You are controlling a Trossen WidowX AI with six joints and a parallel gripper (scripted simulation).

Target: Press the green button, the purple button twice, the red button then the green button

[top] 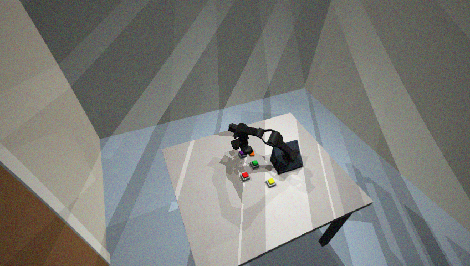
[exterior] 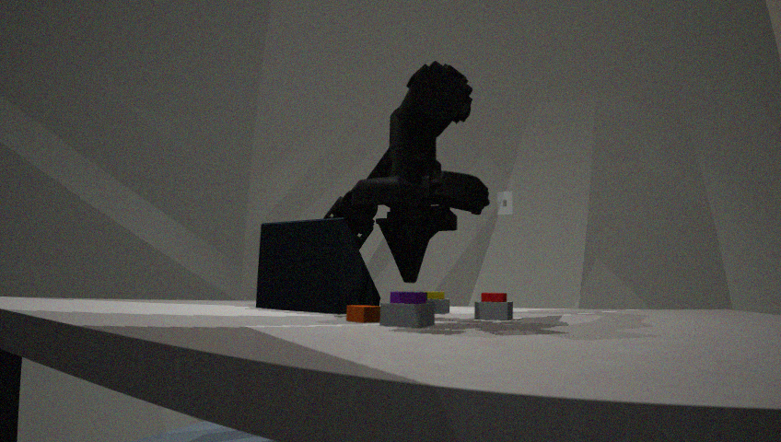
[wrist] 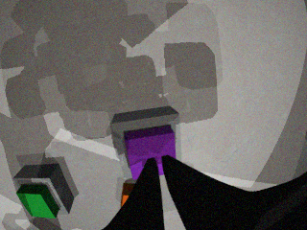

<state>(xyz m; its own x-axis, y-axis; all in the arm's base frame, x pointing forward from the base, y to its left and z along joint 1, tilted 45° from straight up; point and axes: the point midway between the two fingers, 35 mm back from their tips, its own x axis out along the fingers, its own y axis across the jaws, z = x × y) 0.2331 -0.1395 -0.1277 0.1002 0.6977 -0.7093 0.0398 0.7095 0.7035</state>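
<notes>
The purple button lies 20 mm below my gripper tip. Also, from my gripper tip: red button: 180 mm to the left, 70 mm ahead, 20 mm below; green button: 120 mm to the left, 40 mm behind, 20 mm below; small orange block: 70 mm behind, 40 mm below, 20 mm to the left.
</notes>
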